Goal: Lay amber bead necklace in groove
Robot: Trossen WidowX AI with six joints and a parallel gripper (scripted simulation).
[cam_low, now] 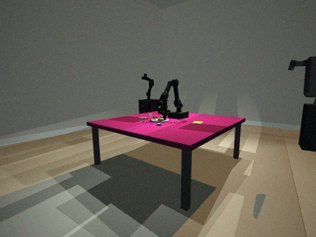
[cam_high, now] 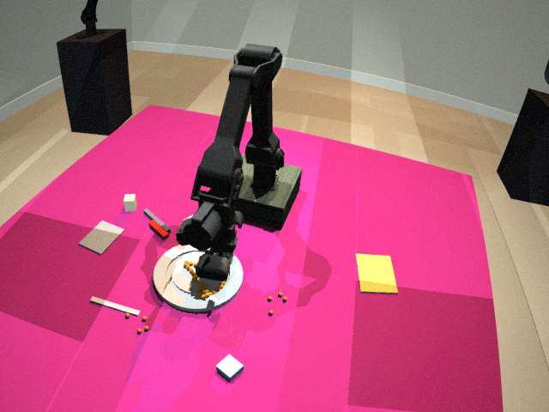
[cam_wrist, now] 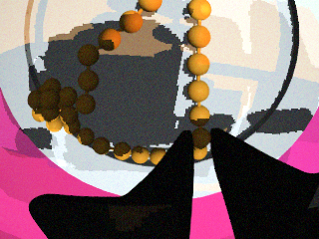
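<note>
Now: gripper tip 50 mm to the left of the round bead board, 20 mm short of it and 10 mm above it. From my gripper tip the other things lie so: white block 140 mm behind, 100 mm to the right; blue block 230 mm ahead, 70 mm to the left, 10 mm below; red-handled tool 200 mm to the right, 110 mm behind, 10 mm below.
</note>
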